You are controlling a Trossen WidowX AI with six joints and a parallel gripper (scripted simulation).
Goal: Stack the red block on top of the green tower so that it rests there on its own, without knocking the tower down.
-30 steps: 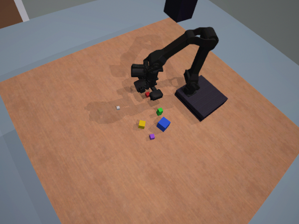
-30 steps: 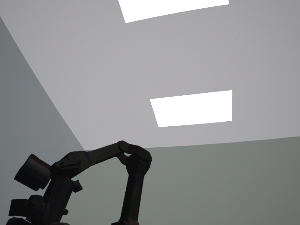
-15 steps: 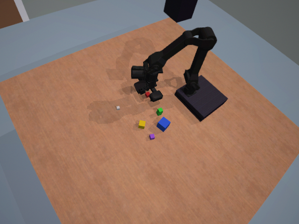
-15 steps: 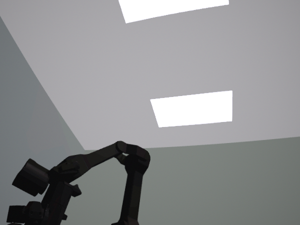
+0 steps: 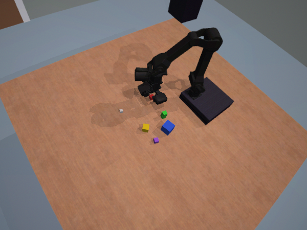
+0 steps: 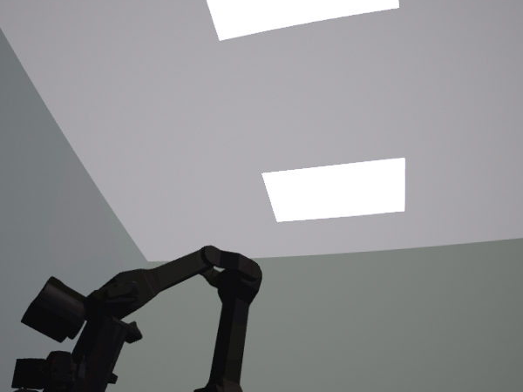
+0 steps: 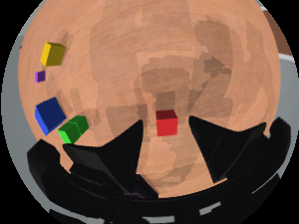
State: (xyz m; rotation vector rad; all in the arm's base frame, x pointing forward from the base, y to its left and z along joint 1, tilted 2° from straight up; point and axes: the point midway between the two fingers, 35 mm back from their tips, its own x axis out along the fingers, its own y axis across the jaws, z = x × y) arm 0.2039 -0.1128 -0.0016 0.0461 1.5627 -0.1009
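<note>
The blue cube is 20 cm to the left of my gripper tip, 4 cm ahead of it and 1 cm above it. Also, from my gripper tip: red block right at my gripper tip; then white cube 19 cm ahead; then yellow cube 14 cm to the left, 13 cm ahead, 1 cm above.
</note>
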